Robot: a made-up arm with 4 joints. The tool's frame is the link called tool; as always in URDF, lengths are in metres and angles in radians. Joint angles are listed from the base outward. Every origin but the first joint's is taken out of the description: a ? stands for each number. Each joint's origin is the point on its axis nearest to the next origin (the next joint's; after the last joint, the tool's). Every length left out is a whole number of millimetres.
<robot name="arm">
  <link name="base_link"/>
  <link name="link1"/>
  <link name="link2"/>
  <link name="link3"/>
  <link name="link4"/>
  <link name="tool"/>
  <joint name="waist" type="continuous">
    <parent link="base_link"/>
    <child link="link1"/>
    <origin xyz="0.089 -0.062 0.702" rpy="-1.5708 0 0"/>
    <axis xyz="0 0 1"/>
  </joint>
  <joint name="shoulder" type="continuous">
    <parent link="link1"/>
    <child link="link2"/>
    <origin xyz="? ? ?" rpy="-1.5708 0 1.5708"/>
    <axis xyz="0 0 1"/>
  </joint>
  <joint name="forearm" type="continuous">
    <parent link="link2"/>
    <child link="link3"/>
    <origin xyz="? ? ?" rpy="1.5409 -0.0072 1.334"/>
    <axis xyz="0 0 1"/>
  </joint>
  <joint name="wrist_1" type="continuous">
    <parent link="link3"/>
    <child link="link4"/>
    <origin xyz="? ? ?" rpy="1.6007 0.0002 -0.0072"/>
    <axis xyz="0 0 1"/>
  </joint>
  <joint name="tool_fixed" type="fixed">
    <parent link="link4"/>
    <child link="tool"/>
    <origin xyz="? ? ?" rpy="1.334 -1.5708 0"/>
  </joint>
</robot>
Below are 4 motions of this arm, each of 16 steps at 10 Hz.
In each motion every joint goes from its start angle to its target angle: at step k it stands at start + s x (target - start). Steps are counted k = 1, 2, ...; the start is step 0. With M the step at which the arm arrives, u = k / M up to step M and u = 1 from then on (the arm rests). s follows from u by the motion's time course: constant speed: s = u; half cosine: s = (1 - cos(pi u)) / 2; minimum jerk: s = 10 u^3 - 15 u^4 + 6 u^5.
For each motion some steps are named. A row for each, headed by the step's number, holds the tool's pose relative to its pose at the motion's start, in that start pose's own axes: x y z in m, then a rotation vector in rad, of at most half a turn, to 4 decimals.
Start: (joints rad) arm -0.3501 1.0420 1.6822 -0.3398
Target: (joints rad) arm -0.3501 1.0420 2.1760 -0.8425
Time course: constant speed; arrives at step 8
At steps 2, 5, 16:
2: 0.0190 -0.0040 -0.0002 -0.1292 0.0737 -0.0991
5: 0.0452 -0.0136 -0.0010 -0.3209 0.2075 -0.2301
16: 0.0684 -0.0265 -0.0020 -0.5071 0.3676 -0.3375

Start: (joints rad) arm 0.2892 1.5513 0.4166 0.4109
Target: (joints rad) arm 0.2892 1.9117 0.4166 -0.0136
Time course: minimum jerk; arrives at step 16
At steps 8, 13, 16:
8: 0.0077 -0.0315 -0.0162 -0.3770 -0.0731 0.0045
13: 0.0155 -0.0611 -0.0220 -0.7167 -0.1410 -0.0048
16: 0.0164 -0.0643 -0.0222 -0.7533 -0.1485 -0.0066

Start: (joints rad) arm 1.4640 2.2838 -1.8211 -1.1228
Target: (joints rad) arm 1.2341 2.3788 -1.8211 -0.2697
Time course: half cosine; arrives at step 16
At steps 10, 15, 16:
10: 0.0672 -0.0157 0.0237 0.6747 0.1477 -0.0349
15: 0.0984 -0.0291 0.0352 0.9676 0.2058 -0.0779
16: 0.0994 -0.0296 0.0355 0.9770 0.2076 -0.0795

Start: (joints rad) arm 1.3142 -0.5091 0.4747 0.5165
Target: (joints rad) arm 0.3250 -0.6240 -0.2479 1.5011
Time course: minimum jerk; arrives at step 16
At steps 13, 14, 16:
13: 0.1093 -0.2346 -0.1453 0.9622 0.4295 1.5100
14: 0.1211 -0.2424 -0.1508 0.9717 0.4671 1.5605
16: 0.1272 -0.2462 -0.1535 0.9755 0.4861 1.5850

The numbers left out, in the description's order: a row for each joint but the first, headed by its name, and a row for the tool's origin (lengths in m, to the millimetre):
shoulder: -0.348 0.051 0
forearm: 0.059 0.067 0
wrist_1: -0.176 0.036 0
tool: -0.001 0.055 0

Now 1 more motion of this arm.
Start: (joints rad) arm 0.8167 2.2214 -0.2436 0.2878
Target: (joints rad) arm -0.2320 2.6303 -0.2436 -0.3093
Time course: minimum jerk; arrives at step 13
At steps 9, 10, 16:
9: 0.2343 0.1740 0.0921 -0.6510 0.6800 -0.6234
10: 0.2661 0.1815 0.1011 -0.7030 0.7854 -0.6607
16: 0.2970 0.1865 0.1093 -0.7472 0.8897 -0.6893

